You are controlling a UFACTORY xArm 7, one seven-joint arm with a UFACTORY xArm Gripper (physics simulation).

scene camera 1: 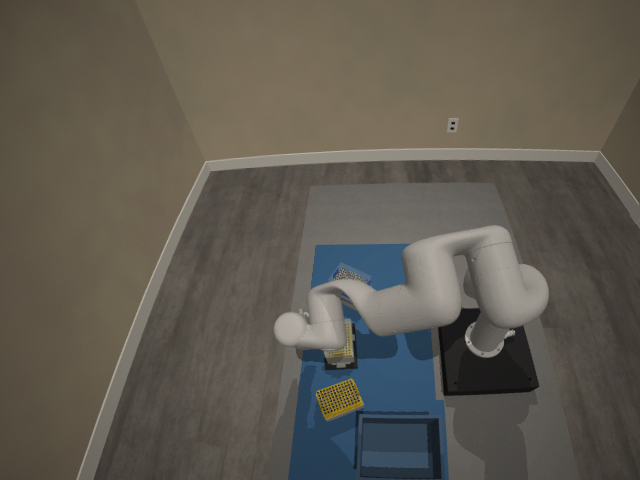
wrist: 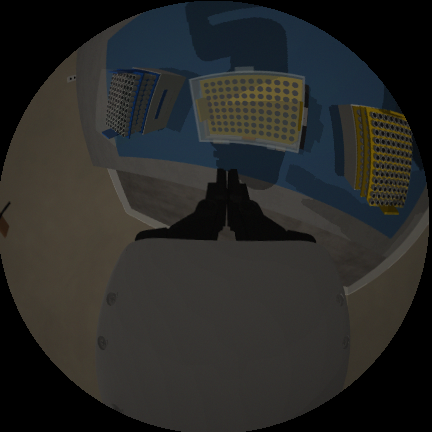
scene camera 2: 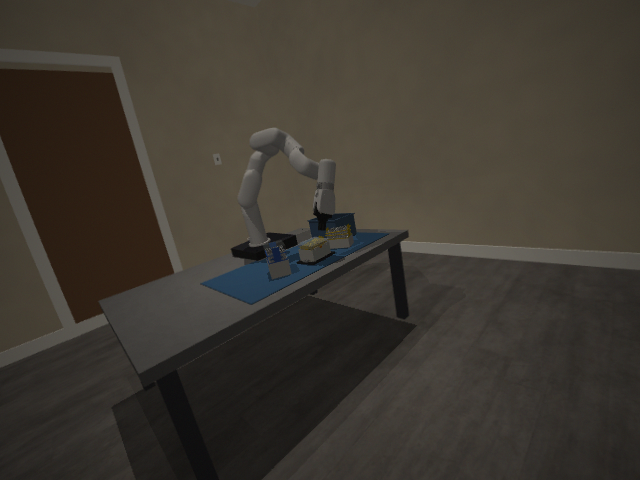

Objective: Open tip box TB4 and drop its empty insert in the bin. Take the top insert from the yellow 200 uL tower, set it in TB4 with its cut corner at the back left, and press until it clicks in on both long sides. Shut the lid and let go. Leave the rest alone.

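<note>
Tip box TB4 has a pale body in a dark holder. A yellow insert sits inside it, seen through the clear lid, which lies over the box; whether it is latched cannot be told. The yellow tower stands apart from the box, at the right in the wrist view. The blue bin stands beyond the tower; no insert shows in its visible part. My gripper is shut and empty, above and near the box. The arm hides it in scene camera 1.
A blue-insert tower stands on the other side of the box, at the left in the wrist view. The arm's black base is beside the blue mat.
</note>
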